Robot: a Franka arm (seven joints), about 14 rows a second.
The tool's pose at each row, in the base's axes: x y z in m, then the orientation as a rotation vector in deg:
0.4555, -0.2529, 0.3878, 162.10, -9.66, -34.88
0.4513, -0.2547, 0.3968, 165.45, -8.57, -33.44
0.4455, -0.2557, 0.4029, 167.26, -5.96, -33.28
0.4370, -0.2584, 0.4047, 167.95, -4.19, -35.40
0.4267, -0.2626, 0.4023, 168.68, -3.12, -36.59
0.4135, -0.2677, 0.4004, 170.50, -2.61, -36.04
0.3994, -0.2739, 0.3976, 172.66, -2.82, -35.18
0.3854, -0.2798, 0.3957, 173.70, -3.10, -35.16
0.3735, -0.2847, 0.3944, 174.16, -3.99, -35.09
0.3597, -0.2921, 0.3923, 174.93, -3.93, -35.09
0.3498, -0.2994, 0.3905, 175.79, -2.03, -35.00
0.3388, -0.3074, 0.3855, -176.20, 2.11, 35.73
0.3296, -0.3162, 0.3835, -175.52, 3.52, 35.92
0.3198, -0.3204, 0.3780, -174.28, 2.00, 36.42
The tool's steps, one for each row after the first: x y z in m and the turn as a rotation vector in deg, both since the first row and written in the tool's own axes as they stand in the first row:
-0.0070, 0.0043, -0.0058, 2.79, 1.35, -1.29
-0.0145, 0.0072, -0.0086, 4.05, 1.81, -3.35
-0.0225, 0.0108, -0.0060, 4.72, 0.62, -4.88
-0.0302, 0.0149, 0.0013, 5.43, -0.01, -5.85
-0.0406, 0.0201, 0.0095, 7.02, 0.53, -6.49
-0.0513, 0.0262, 0.0192, 9.01, 1.24, -6.70
-0.0623, 0.0323, 0.0280, 10.05, 1.31, -6.73
-0.0717, 0.0374, 0.0351, 10.62, 1.31, -6.26
-0.0822, 0.0448, 0.0443, 11.36, 1.37, -6.46
-0.0893, 0.0520, 0.0516, 11.89, 1.64, -7.80
-0.0960, 0.0591, 0.0623, 12.79, 1.18, -8.00
-0.1022, 0.0676, 0.0697, 13.56, 0.83, -7.27
-0.1082, 0.0709, 0.0796, 14.43, 0.41, -8.50

